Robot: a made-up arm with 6 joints. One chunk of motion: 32 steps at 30 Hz.
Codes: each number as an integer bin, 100 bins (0 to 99) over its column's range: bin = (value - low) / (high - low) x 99, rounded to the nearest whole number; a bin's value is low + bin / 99 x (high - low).
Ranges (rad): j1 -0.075..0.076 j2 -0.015..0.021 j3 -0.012..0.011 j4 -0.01..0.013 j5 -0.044..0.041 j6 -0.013..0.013
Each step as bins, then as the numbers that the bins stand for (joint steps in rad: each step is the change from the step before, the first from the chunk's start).
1 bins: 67 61 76 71 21 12
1 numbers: 0.02719 0.00718 0.00566 0.00649 -0.02597 -0.00985
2 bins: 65 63 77 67 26 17
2 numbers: 0.02414 0.00791 0.00589 0.00557 -0.02168 -0.00854
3 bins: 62 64 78 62 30 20
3 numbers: 0.01957 0.00827 0.00612 0.00440 -0.01824 -0.00775
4 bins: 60 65 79 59 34 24
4 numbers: 0.01652 0.00864 0.00635 0.00371 -0.01481 -0.00670
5 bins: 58 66 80 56 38 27
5 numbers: 0.01346 0.00900 0.00659 0.00301 -0.01137 -0.00591
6 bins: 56 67 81 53 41 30
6 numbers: 0.01041 0.00936 0.00682 0.00231 -0.00880 -0.00512
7 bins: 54 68 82 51 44 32
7 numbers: 0.00736 0.00973 0.00705 0.00185 -0.00622 -0.00460
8 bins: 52 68 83 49 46 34
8 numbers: 0.00431 0.00973 0.00728 0.00138 -0.00451 -0.00407
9 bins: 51 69 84 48 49 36
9 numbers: 0.00279 0.01009 0.00752 0.00115 -0.00193 -0.00355
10 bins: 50 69 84 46 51 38
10 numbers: 0.00126 0.01009 0.00752 0.00069 -0.00021 -0.00302
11 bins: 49 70 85 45 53 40
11 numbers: -0.00026 0.01045 0.00775 0.00045 0.00151 -0.00249
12 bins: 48 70 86 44 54 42
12 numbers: -0.00179 0.01045 0.00798 0.00022 0.00236 -0.00197
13 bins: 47 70 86 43 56 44
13 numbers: -0.00331 0.01045 0.00798 -0.00001 0.00408 -0.00144
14 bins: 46 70 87 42 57 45
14 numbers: -0.00484 0.01045 0.00821 -0.00024 0.00494 -0.00118
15 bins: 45 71 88 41 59 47
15 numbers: -0.00636 0.01082 0.00844 -0.00047 0.00666 -0.00066
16 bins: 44 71 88 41 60 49
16 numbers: -0.00789 0.01082 0.00844 -0.00047 0.00752 -0.00013
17 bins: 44 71 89 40 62 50
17 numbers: -0.00789 0.01082 0.00868 -0.00071 0.00923 0.00013
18 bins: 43 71 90 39 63 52
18 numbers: -0.00941 0.01082 0.00891 -0.00094 0.01009 0.00066
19 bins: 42 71 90 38 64 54
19 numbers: -0.01094 0.01082 0.00891 -0.00117 0.01095 0.00118
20 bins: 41 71 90 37 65 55
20 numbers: -0.01246 0.01082 0.00891 -0.00140 0.01181 0.00144
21 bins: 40 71 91 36 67 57
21 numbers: -0.01399 0.01082 0.00914 -0.00164 0.01353 0.00197
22 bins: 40 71 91 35 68 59
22 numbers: -0.01399 0.01082 0.00914 -0.00187 0.01438 0.00249
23 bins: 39 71 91 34 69 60
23 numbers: -0.01552 0.01082 0.00914 -0.00210 0.01524 0.00276
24 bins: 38 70 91 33 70 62
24 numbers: -0.01704 0.01045 0.00914 -0.00233 0.01610 0.00328
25 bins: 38 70 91 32 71 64
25 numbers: -0.01704 0.01045 0.00914 -0.00257 0.01696 0.00381
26 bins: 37 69 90 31 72 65
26 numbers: -0.01857 0.01009 0.00891 -0.00280 0.01782 0.00407
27 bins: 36 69 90 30 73 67
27 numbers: -0.02009 0.01009 0.00891 -0.00303 0.01868 0.00460
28 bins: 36 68 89 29 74 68
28 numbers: -0.02009 0.00973 0.00868 -0.00326 0.01954 0.00486
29 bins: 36 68 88 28 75 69
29 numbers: -0.02009 0.00973 0.00844 -0.00349 0.02039 0.00512
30 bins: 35 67 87 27 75 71
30 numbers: -0.02162 0.00936 0.00821 -0.00373 0.02039 0.00565
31 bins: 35 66 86 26 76 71
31 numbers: -0.02162 0.00900 0.00798 -0.00396 0.02125 0.00565
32 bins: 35 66 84 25 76 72
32 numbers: -0.02162 0.00900 0.00752 -0.00419 0.02125 0.00591
